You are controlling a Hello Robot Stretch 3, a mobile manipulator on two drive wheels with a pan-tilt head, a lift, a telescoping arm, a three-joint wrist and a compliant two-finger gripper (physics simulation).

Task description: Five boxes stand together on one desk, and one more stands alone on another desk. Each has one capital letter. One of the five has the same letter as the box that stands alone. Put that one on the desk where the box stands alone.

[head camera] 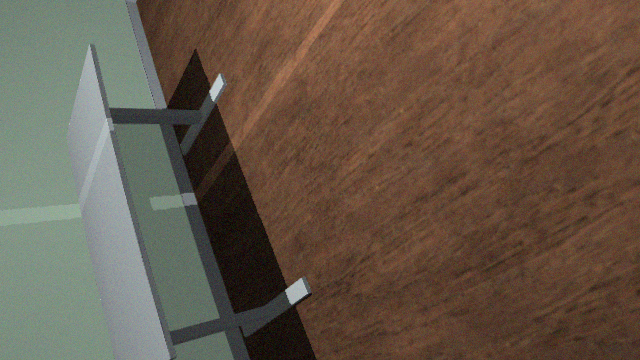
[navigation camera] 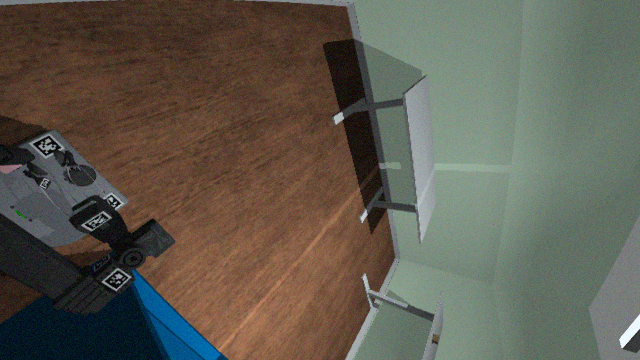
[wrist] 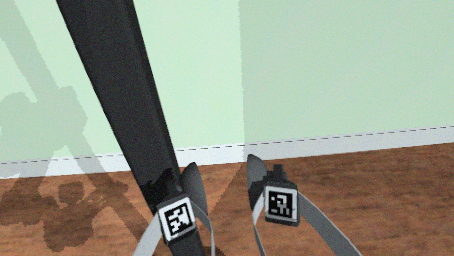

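Where they show: gripper, fingertip midpoint: point(navigation camera: 42, 156) point(wrist: 223, 176); robot's base, link origin: point(navigation camera: 81, 174).
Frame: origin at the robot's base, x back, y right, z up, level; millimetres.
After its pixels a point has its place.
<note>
A light grey desk point(head camera: 117, 240) @(x -1778, y 1112, z 720 mm) point(navigation camera: 420, 150) @(x -1780, y 1097, z 721 mm) stands along the green wall, at the left of the head view and right of centre in the navigation view. A second desk point(navigation camera: 438, 317) @(x -984, y 2676, z 950 mm) shows in part at the lower right of the navigation view. A small brown box point(navigation camera: 435, 339) @(x -743, y 2599, z 978 mm) is on it, cut close by the desk edge; its letter cannot be read. No box shows in the head view or the wrist view. My gripper point(wrist: 223, 176) @(x 6, y -86, z 520 mm) is open and empty, with floor and wall beyond the fingertips in the wrist view.
A large blue block point(navigation camera: 172, 320) @(x 229, y 760, z 76 mm) stands close beside my arm at the lower left of the navigation view. My base point(navigation camera: 30, 200) @(x 145, y -19, z 159 mm) shows above it. A green wall with a pale skirting point(wrist: 350, 141) @(x -533, y -535, z 59 mm) lies ahead of the gripper. Desk feet point(head camera: 298, 290) @(x -1695, y 651, z 25 mm) point(navigation camera: 338, 118) @(x -1705, y 656, z 25 mm) stick out onto the wooden floor.
</note>
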